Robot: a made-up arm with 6 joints.
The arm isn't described. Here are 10 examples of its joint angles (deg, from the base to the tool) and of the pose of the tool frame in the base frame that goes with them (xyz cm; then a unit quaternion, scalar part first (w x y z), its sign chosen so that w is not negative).
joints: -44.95 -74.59 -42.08 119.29 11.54 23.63
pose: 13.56 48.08 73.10 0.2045 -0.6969 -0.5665 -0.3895
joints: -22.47 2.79 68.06 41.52 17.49 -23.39
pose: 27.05 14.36 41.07 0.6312 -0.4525 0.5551 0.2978
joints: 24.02 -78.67 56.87 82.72 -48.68 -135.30
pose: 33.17 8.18 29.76 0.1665 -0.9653 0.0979 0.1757
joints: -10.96 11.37 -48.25 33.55 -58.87 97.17
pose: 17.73 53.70 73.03 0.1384 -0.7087 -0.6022 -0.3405
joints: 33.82 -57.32 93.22 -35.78 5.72 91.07
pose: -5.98 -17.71 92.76 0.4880 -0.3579 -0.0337 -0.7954
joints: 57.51 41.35 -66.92 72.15 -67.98 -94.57
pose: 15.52 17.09 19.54 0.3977 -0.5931 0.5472 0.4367
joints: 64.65 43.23 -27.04 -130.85 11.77 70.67
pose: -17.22 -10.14 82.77 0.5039 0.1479 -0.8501 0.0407
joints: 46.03 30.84 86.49 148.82 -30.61 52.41
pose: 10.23 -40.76 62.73 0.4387 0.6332 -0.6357 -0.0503
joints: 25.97 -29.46 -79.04 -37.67 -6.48 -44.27
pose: -0.35 -7.29 36.91 0.3624 0.5043 0.2505 -0.7426
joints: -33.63 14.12 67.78 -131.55 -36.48 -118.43
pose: -3.87 22.24 38.46 0.1219 0.4863 0.7792 -0.3761
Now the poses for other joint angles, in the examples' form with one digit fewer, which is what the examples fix.
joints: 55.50 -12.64 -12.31 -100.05 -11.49 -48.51
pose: 15.7 20.7 26.0 0.335 0.741 0.538 -0.221
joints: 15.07 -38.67 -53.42 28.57 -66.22 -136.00
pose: 34.9 18.6 31.6 0.748 -0.252 0.587 0.182
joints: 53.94 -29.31 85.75 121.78 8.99 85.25
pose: -10.4 -37.3 47.8 0.411 0.485 -0.694 -0.337
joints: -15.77 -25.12 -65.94 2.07 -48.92 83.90
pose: 23.5 48.9 81.6 0.290 0.562 0.325 0.704
